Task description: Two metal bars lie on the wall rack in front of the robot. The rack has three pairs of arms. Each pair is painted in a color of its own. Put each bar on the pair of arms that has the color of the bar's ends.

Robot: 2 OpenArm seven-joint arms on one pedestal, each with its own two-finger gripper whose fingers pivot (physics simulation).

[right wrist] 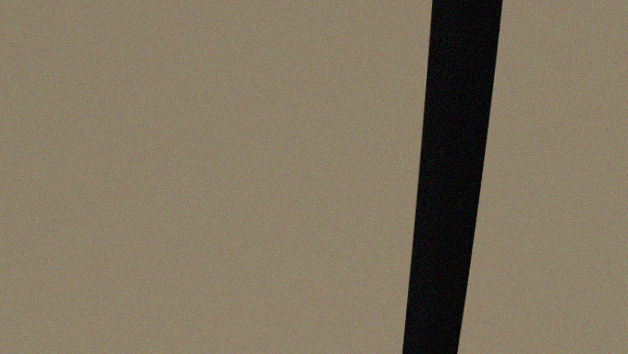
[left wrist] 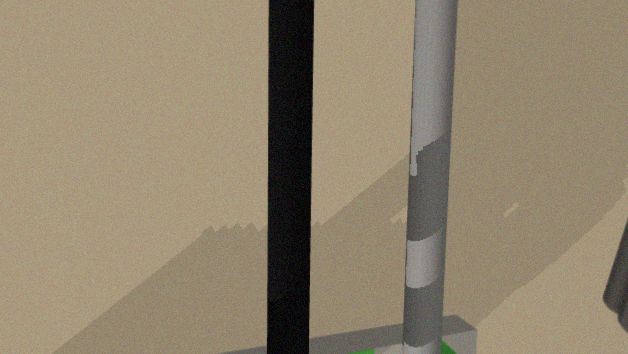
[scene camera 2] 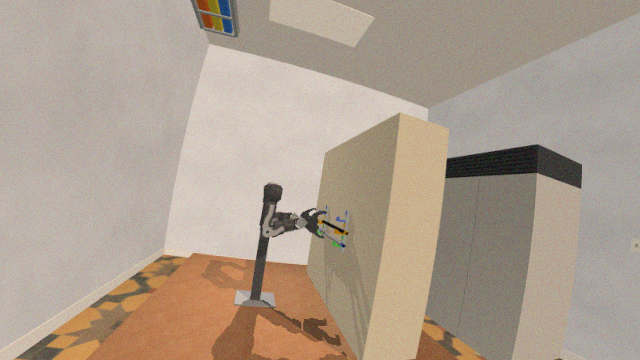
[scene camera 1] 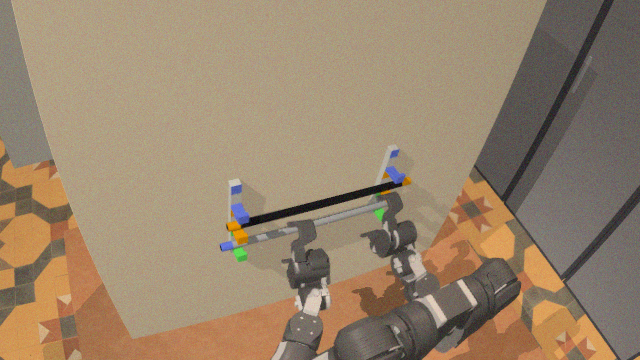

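The black bar with orange ends (scene camera 1: pixel 320 204) (scene camera 2: pixel 334 227) (left wrist: pixel 290 175) (right wrist: pixel 450 175) lies on the middle, orange pair of arms (scene camera 1: pixel 240 236). The grey bar with blue ends (scene camera 1: pixel 345 215) (left wrist: pixel 432 100) lies on the lowest, green pair (scene camera 1: pixel 240 255); its right end is hidden in scene camera 1. The top, blue pair (scene camera 1: pixel 240 213) holds no bar. My left gripper (scene camera 1: pixel 293 244) and my right gripper (scene camera 1: pixel 377 218) are both open and empty, in front of the rack. Their upper fingers overlap the grey bar in scene camera 1; contact cannot be told.
The rack's white uprights (scene camera 1: pixel 385 162) are fixed on a beige wall block (scene camera 1: pixel 280 100) (scene camera 2: pixel 360 200). Grey cabinets (scene camera 1: pixel 595 150) (scene camera 2: pixel 490 250) stand to the right of it. The robot's pedestal (scene camera 2: pixel 259 265) stands on the floor before the wall block.
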